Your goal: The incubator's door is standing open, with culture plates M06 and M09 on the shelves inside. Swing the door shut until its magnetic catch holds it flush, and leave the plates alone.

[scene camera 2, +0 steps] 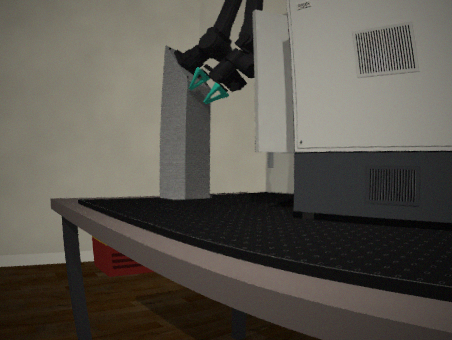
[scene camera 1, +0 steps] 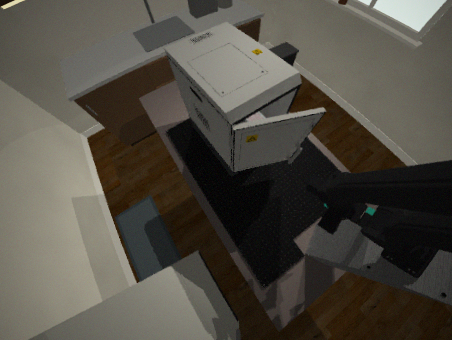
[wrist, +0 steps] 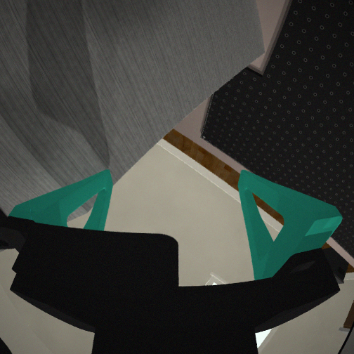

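Pixels of known places: gripper, fingertip midpoint: (scene camera 2: 196, 96); arm's base at its link origin: (scene camera 2: 186, 64) (scene camera 1: 410, 249).
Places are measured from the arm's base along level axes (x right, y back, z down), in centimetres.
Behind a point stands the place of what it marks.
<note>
The white incubator (scene camera 1: 227, 65) @(x -14.1, y -78.2, z -7.7 cm) (scene camera 2: 327, 115) @(x 5.6, y -68.7, z 26.7 cm) stands on the black mat. Its door (scene camera 1: 275, 142) @(x -8.3, y -49.6, z 9.8 cm) (scene camera 2: 271, 90) @(x 2.7, y -48.7, z 18.5 cm) stands wide open, swung out from the body, with a small handle (scene camera 1: 295, 154) @(x 1.3, y -43.4, z 18.9 cm) low near its free edge. A pale pink patch shows inside the gap in scene view 1; plates M06 and M09 cannot be made out. My gripper (scene camera 1: 348, 207) @(x 2.2, y -12.4, z 14.4 cm) (scene camera 2: 198, 96) @(x 2.2, y -12.4, z 14.4 cm) (wrist: 175, 176) is open and empty, its teal fingers spread. It hangs beside the grey pedestal, apart from the door. The door does not show in the wrist view.
The grey pedestal (scene camera 1: 340, 245) @(x -5.5, y -3.0, z 21.6 cm) (scene camera 2: 186, 150) @(x 3.3, y -8.4, z 31.8 cm) (wrist: 165, 60) rises close beside the fingers. The black perforated mat (scene camera 1: 215, 190) @(x -37.6, y -54.0, z 47.2 cm) (scene camera 2: 250, 220) @(x 16.0, y -57.4, z 47.2 cm) (wrist: 300, 90) lies on the table (scene camera 1: 285, 310) @(x -35.5, y 17.2, z 48.5 cm) (scene camera 2: 150, 247) @(x 40.6, y -65.2, z 48.7 cm). A counter (scene camera 1: 100, 70) stands behind the incubator. A red box (scene camera 2: 110, 260) sits below the table.
</note>
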